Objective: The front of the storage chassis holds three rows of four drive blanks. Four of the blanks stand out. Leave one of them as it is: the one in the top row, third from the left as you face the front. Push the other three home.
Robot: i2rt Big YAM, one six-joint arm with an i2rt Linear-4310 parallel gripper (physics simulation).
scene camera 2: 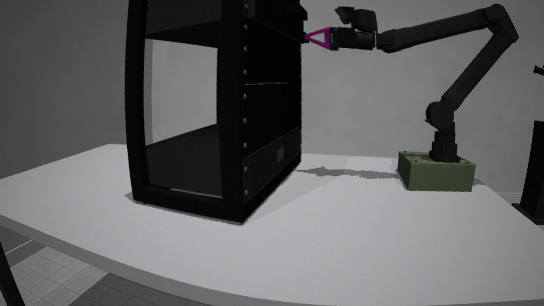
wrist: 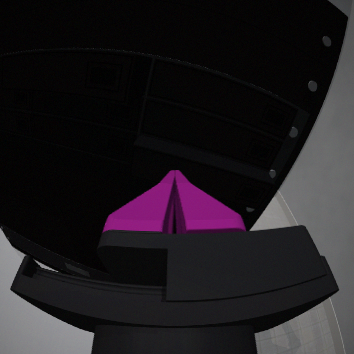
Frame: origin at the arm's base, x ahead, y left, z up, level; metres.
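Seen in the pictures: gripper, between the fingertips: [scene camera 2: 304, 37] [wrist: 174, 177]; arm's base, origin of its link: [scene camera 2: 443, 159].
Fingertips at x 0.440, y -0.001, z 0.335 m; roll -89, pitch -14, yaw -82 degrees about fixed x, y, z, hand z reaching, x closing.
Offsets run from my fingertips to a thing's middle. "spot": to the spot under its first point. Level surfaces: height alone.
The storage chassis [scene camera 2: 275, 22] [wrist: 145, 107] is very dark, high in the rack; its blanks show faintly in the wrist view. In the rightmost column there, a blank {dy -0.018, dx +0.061, dz +0.004 m} [wrist: 205, 159] in the lowest row shows a lighter upper face and seems to stand out. A dark block {spot: dy +0.142, dx -0.019, dz +0.048 m} [scene camera 2: 298, 12] juts from the chassis front in the scene view, above the fingertips. My gripper [scene camera 2: 306, 37] [wrist: 174, 177] is shut and empty, its magenta tips at or very near the chassis front, just below that lighter face in the wrist view. Contact, and how far the other blanks stand out, cannot be told.
The black rack [scene camera 2: 231, 125] stands on the white table {dz -0.410 m} [scene camera 2: 325, 240]. Its right post with round screws {spot: dy -0.087, dx +0.034, dz +0.055 m} [wrist: 293, 132] runs beside the blanks in the wrist view. The arm's green base box [scene camera 2: 441, 178] is at the right. Another dark stand [scene camera 2: 533, 170] is at the right edge.
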